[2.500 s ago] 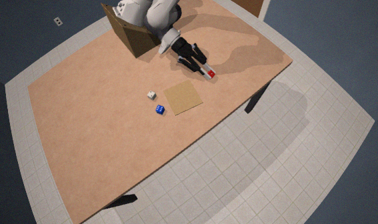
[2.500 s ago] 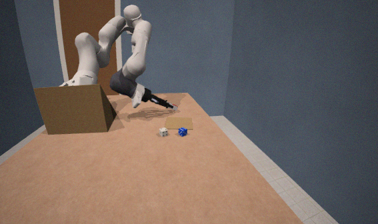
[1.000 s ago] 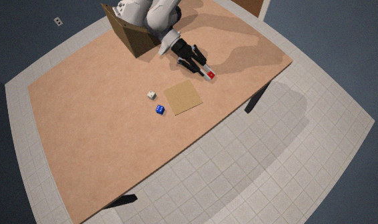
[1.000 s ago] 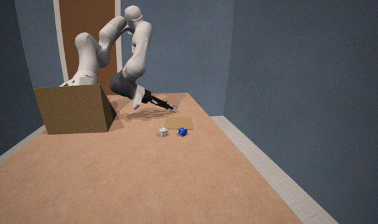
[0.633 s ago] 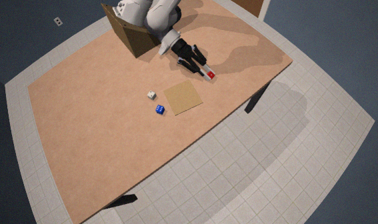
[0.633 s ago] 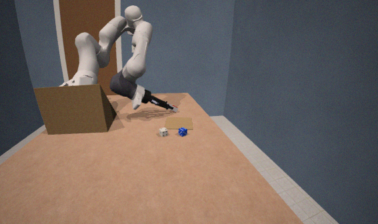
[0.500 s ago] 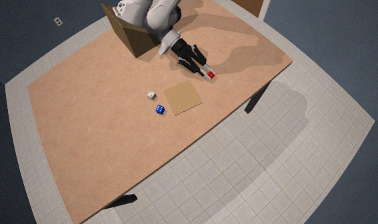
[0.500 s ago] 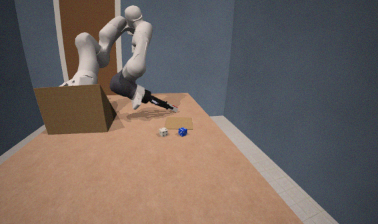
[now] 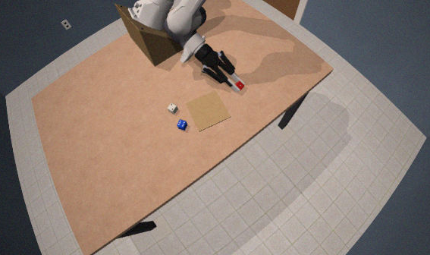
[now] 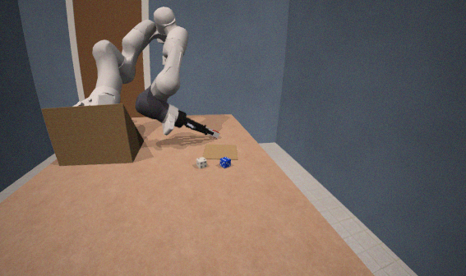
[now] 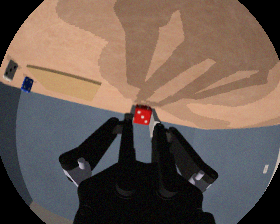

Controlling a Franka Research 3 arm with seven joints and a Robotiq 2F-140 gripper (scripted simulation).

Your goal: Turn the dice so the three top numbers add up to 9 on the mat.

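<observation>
The red die lies 2 cm ahead of my hand, 1 cm to the left of it and 1 cm below it. Also, from my hand: white die (7 cm behind, 27 cm to the right, 2 cm below); then blue die (2 cm ahead, 28 cm to the right, 2 cm below); then tan mat (2 cm ahead, 16 cm to the right, 3 cm below).
</observation>
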